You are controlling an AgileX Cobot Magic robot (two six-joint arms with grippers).
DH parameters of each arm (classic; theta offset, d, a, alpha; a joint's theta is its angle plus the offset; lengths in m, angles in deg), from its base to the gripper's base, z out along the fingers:
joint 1: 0 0.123 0 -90
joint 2: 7.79 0 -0.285 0
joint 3: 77.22 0 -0.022 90
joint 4: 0 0.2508 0 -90
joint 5: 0 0 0.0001 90
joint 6: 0 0.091 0 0
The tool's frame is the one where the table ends.
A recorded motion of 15 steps. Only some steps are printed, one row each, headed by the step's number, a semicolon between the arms.
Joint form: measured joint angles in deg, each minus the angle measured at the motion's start. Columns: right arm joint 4, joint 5, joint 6, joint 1, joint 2, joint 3; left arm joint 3, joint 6, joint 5, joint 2, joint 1, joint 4.
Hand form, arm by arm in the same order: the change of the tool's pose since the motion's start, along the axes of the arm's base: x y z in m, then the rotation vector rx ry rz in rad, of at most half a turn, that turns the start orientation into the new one. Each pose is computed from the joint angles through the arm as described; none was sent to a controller.
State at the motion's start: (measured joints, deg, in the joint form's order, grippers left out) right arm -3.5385 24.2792 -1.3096 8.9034 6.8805 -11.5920; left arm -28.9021 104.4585 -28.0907 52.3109 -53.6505 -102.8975
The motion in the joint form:
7: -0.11 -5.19 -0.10 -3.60 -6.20 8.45; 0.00 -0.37 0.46 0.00 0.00 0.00
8: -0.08 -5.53 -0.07 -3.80 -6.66 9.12; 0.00 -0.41 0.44 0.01 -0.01 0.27
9: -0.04 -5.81 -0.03 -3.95 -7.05 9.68; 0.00 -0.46 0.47 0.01 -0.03 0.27
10: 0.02 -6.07 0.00 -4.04 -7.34 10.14; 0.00 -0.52 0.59 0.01 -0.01 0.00
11: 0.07 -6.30 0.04 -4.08 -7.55 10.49; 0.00 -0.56 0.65 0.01 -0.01 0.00
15: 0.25 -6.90 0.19 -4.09 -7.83 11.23; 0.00 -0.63 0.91 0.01 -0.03 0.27
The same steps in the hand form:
7: -0.0025 -0.0033 -0.0353 0.0019 -0.0513 -0.0571; -0.0003 -0.0007 0.0000 -0.0084 0.0034 -0.0050
8: -0.0026 -0.0035 -0.0382 0.0031 -0.0534 -0.0603; -0.0002 -0.0007 0.0002 -0.0060 0.0001 -0.0061
9: -0.0027 -0.0036 -0.0407 0.0046 -0.0552 -0.0627; -0.0003 -0.0008 0.0002 -0.0070 0.0005 -0.0066
10: -0.0027 -0.0036 -0.0427 0.0062 -0.0565 -0.0640; -0.0004 -0.0009 0.0000 -0.0113 0.0047 -0.0063
11: -0.0027 -0.0036 -0.0442 0.0079 -0.0579 -0.0645; -0.0004 -0.0010 0.0000 -0.0122 0.0051 -0.0070
15: -0.0024 -0.0035 -0.0474 0.0138 -0.0597 -0.0644; -0.0006 -0.0014 0.0002 -0.0122 0.0026 -0.0126

